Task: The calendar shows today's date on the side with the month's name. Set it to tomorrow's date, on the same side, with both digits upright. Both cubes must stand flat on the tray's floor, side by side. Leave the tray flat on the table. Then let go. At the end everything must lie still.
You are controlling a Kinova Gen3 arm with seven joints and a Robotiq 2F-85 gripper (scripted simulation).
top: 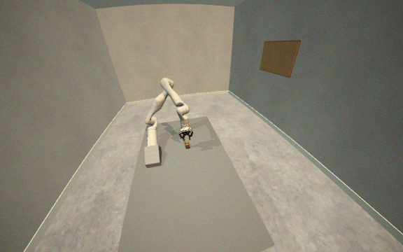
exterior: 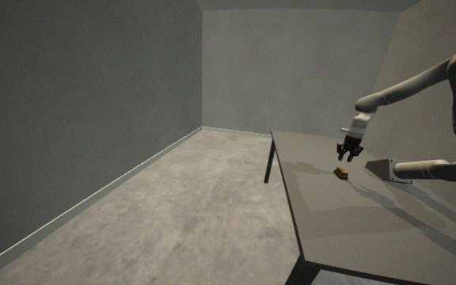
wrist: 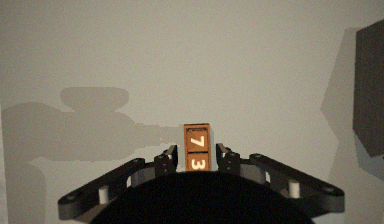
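Right now my hand is 8 cm above the digit cube. Also, from my hand: orange tray: 10 cm below, 2 cm to the left.
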